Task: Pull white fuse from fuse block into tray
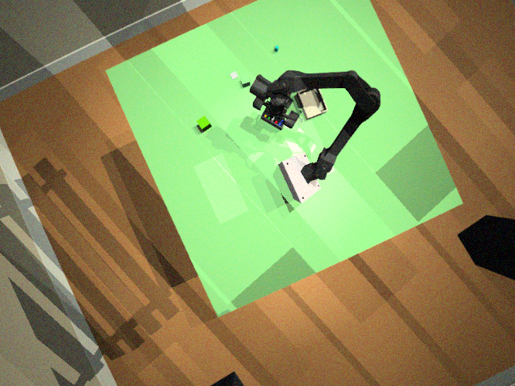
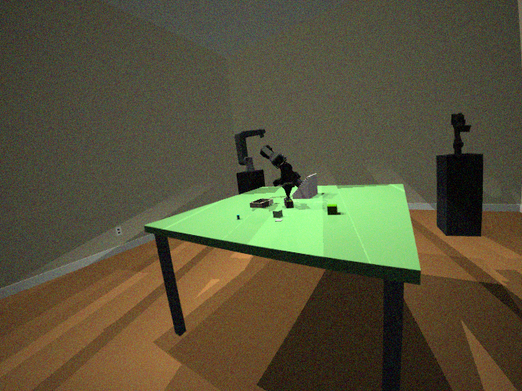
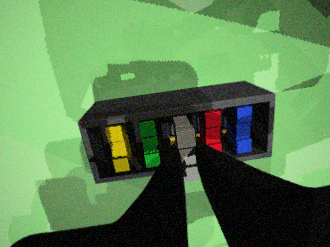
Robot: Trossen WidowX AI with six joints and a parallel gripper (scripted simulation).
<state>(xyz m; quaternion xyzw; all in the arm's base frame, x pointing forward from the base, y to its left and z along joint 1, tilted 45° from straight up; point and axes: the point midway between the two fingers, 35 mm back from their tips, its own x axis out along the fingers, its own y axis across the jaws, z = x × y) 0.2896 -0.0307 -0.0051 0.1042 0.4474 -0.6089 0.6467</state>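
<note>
Right now my gripper tip is 30 mm above the green fuse, 20 mm short of it and 10 mm to the right of it. Also, from my gripper tip: blue fuse: 30 mm below, 30 mm behind, 20 mm to the right; then white fuse: 10 mm below; then red fuse: 30 mm below, 20 mm behind, 10 mm to the right.
</note>
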